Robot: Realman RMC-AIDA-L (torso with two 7-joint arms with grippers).
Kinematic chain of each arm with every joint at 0, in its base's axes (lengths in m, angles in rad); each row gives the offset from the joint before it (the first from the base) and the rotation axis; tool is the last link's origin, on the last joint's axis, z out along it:
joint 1: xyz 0 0 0.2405 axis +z
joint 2: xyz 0 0 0 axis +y
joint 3: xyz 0 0 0.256 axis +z
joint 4: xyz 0 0 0 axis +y
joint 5: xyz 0 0 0.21 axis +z
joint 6: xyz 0 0 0 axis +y
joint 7: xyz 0 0 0.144 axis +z
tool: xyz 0 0 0
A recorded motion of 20 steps. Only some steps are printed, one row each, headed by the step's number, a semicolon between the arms.
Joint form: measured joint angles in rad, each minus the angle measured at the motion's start. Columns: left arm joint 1, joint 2, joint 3, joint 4, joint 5, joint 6, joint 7; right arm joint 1, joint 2, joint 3, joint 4, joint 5, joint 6, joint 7.
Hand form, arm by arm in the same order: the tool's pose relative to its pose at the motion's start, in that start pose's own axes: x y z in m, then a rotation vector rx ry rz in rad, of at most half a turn. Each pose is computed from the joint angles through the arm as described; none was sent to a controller.
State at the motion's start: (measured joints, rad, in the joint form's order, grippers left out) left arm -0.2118 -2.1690 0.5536 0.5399 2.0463 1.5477 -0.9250; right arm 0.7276 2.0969 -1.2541 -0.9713 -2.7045 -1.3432 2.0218
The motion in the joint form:
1: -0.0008 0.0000 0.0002 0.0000 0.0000 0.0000 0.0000; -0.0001 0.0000 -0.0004 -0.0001 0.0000 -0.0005 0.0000
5: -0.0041 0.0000 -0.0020 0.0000 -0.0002 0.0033 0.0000; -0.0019 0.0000 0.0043 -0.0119 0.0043 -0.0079 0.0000
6: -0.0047 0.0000 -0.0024 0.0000 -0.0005 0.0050 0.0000; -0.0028 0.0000 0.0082 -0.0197 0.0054 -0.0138 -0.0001
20: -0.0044 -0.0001 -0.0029 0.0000 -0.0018 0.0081 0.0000; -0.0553 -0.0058 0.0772 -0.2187 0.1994 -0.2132 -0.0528
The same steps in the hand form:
1: 0.0002 -0.0001 0.0002 -0.0006 0.0001 0.0007; 0.0000 0.0001 0.0000 -0.0005 0.0004 -0.0003
5: 0.0015 -0.0005 0.0008 -0.0030 0.0041 0.0028; -0.0010 -0.0003 -0.0023 0.0002 -0.0075 0.0013
6: 0.0018 -0.0005 0.0009 -0.0041 0.0057 0.0031; -0.0014 -0.0006 -0.0039 0.0007 -0.0112 0.0023
20: 0.0022 -0.0002 0.0008 -0.0053 0.0088 0.0027; -0.0162 0.0139 -0.0446 -0.1009 -0.2031 -0.0263

